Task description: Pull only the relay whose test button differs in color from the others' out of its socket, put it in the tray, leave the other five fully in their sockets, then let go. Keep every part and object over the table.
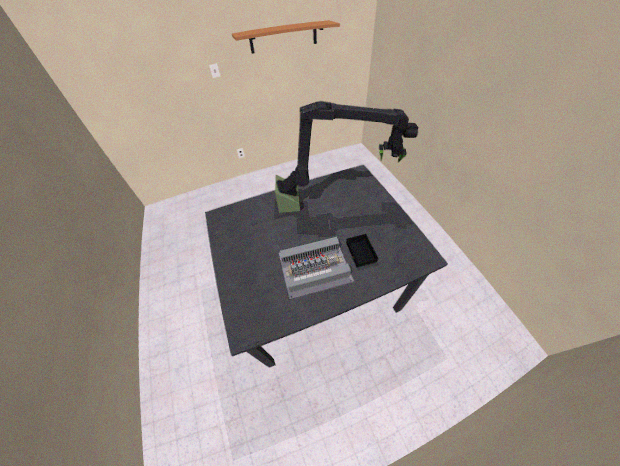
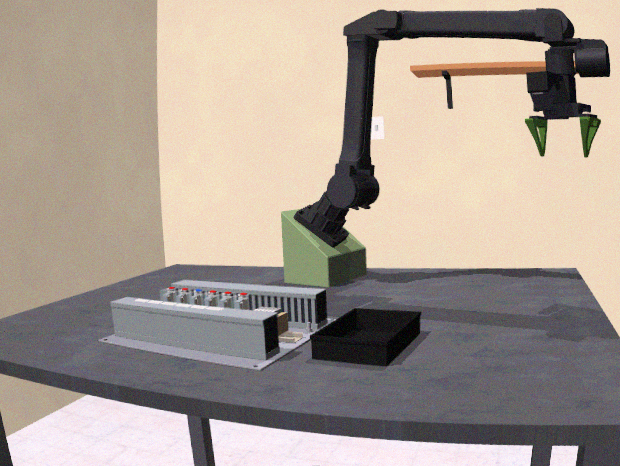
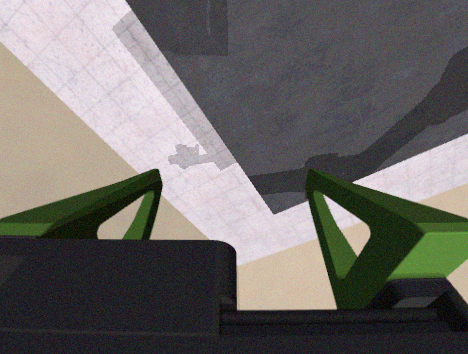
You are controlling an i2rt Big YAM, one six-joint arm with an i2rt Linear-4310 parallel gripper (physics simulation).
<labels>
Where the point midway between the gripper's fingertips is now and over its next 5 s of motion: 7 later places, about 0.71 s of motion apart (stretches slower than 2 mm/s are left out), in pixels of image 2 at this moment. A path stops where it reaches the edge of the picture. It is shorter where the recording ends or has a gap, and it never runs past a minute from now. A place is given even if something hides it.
My gripper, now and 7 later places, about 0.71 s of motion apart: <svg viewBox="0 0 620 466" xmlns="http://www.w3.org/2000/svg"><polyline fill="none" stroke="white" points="563,156 483,157 408,160 345,177 228,217 214,217 156,228 156,229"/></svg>
</labels>
